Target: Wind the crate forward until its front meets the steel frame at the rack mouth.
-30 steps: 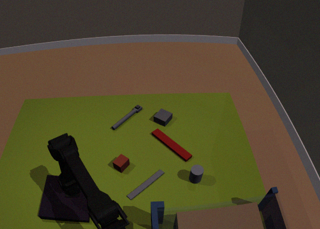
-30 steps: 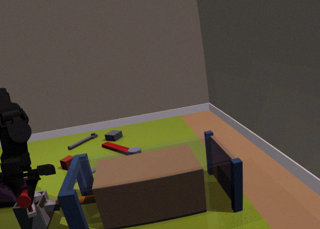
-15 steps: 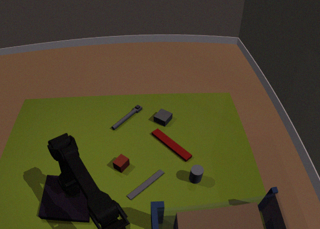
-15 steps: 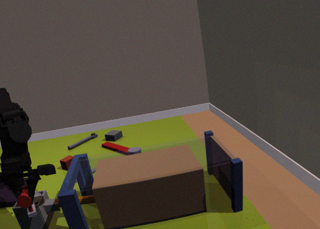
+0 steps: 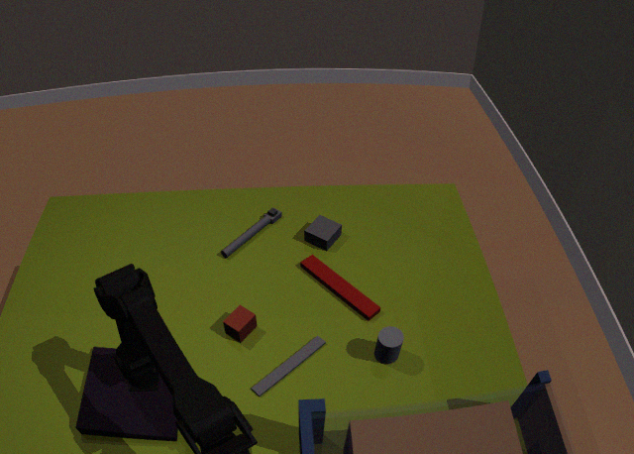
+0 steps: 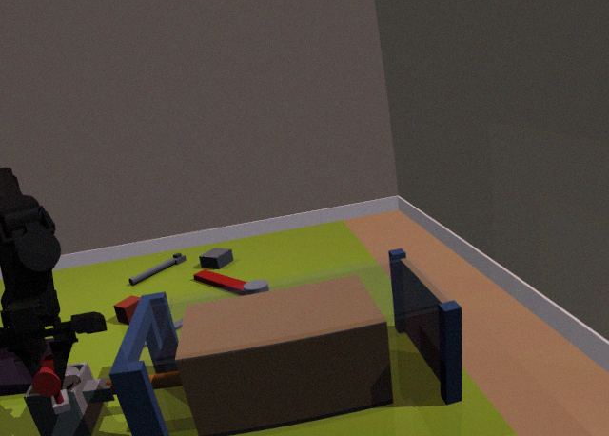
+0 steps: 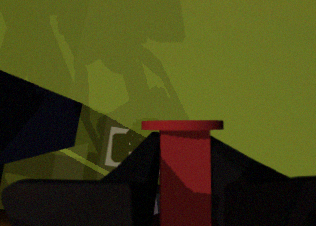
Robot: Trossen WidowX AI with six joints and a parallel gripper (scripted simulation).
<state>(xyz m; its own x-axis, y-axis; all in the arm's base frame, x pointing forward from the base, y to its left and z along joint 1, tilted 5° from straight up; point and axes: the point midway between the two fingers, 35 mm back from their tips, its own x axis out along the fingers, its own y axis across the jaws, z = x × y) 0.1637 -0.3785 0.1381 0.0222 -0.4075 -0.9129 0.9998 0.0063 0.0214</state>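
My gripper tip is now 20 mm to the right of the red crank grip. Also, from my gripper tip: winch handle (50 mm to the left, 30 mm below, 10 mm behind); blue steel frame (130 mm ahead, 90 mm to the left, 30 mm below); grey winch (110 mm to the left, 100 mm below, 50 mm behind).
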